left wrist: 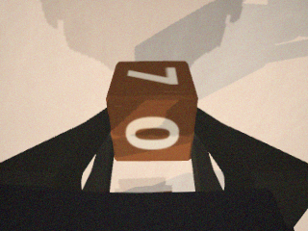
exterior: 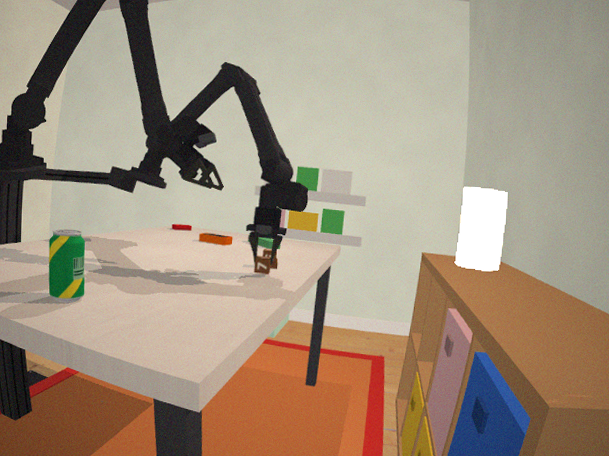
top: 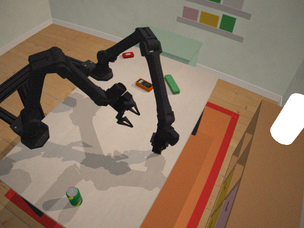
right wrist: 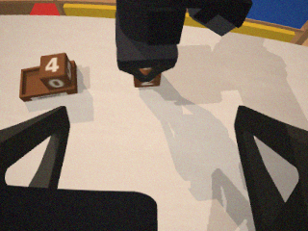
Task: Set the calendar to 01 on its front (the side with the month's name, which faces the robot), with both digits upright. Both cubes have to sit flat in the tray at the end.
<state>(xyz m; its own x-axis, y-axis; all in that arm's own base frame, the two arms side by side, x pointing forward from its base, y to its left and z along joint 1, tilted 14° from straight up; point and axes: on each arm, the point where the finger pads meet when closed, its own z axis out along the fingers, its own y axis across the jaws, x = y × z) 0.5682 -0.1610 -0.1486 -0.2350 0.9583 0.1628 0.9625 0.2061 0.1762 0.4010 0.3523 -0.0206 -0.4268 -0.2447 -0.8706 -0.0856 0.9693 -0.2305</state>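
My left gripper is now 150 mm to the right of the brown tray, 30 mm past it and 30 mm above it. Round my left hand: red item: 760 mm to the left, 680 mm behind, 20 mm below; then brown number cube: 10 mm below; then orange multimeter: 470 mm to the left, 350 mm behind, 20 mm below.
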